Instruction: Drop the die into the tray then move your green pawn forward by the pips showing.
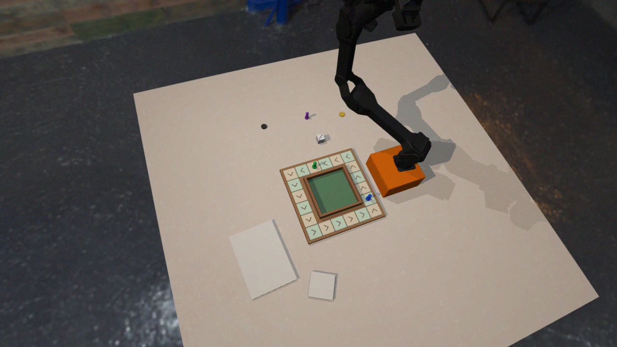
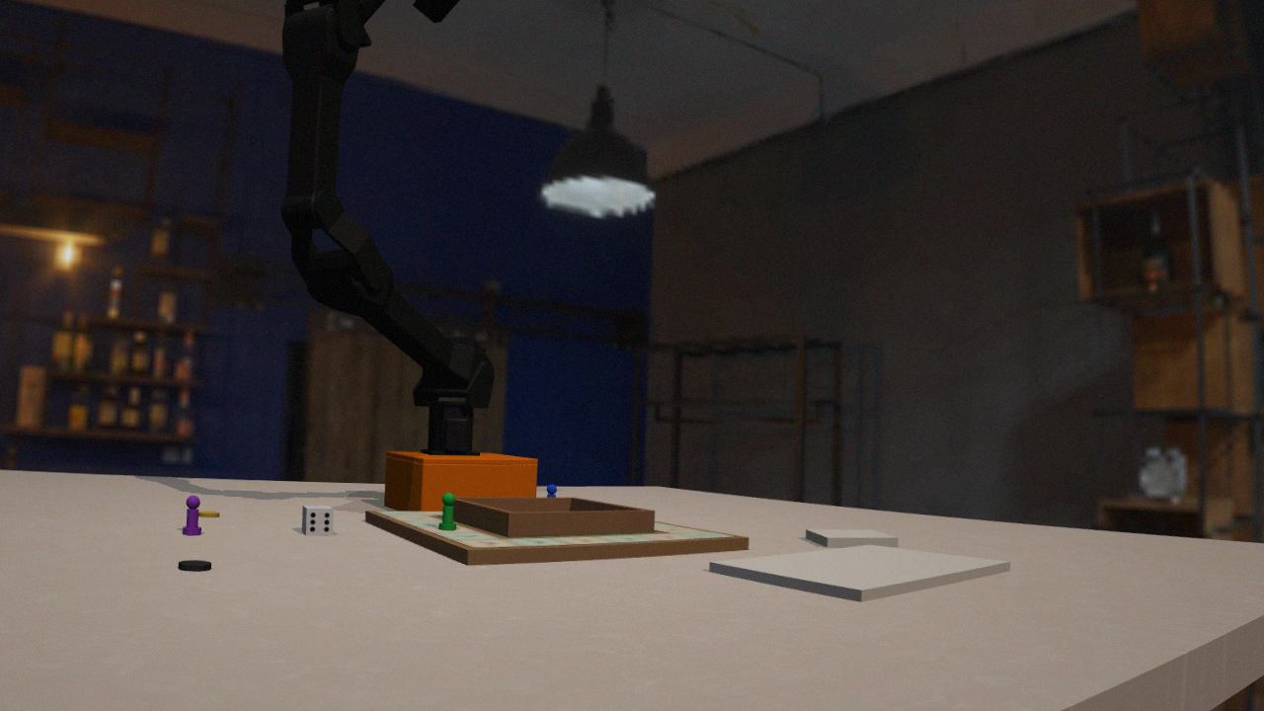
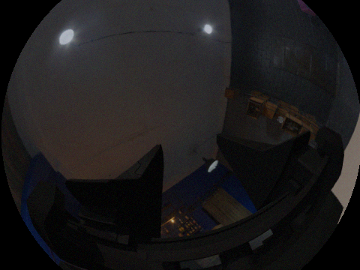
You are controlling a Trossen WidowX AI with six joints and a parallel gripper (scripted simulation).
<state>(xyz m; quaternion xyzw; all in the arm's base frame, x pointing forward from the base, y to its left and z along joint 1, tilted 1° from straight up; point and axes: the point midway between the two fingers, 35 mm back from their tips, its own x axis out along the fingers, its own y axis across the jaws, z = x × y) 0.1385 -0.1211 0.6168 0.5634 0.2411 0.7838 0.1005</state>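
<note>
My gripper tip is now 120 mm short of the white die, 60 mm to the left of it and 700 mm above it. Round my gripper tip: purple pawn 150 mm ahead, 180 mm to the right, 700 mm below; blue pawn 10 mm ahead, 210 mm to the left, 690 mm below; green pawn 170 mm ahead, 50 mm to the left, 690 mm below.
</note>
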